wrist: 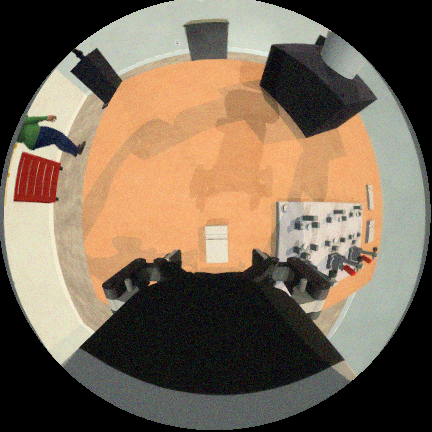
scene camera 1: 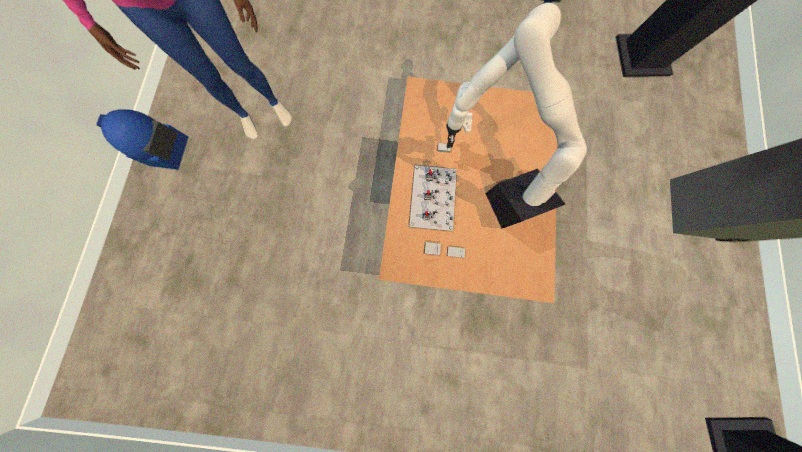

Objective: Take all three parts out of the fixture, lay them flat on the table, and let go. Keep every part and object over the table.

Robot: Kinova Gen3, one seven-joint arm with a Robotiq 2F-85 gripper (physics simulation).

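Observation:
The fixture (scene camera 1: 418, 210) (wrist: 286, 240) is a light grey plate with black blocks and several red-handled clamps, flat on the orange table (scene camera 1: 505, 269) (wrist: 150, 200). One pale rectangular part (scene camera 1: 443, 147) (wrist: 216, 245) lies flat on the table beyond one end of the fixture. A second pale part (scene camera 1: 432, 248) and a third pale part (scene camera 1: 456, 252) lie flat side by side beyond the other end; both also show small at the right of the wrist view. My gripper (scene camera 1: 449, 147) (wrist: 216, 257) is open and empty, above and near the first part, with its fingers wide apart and clear of it.
The black robot base (scene camera 1: 513, 199) (wrist: 315, 95) stands on the table beside the fixture. The clamps (scene camera 1: 429, 174) (wrist: 348, 270) rise above the fixture plate. A person (scene camera 1: 196, 50) and a blue object (scene camera 1: 131, 134) are off the table. Dark pillars stand on the floor around it.

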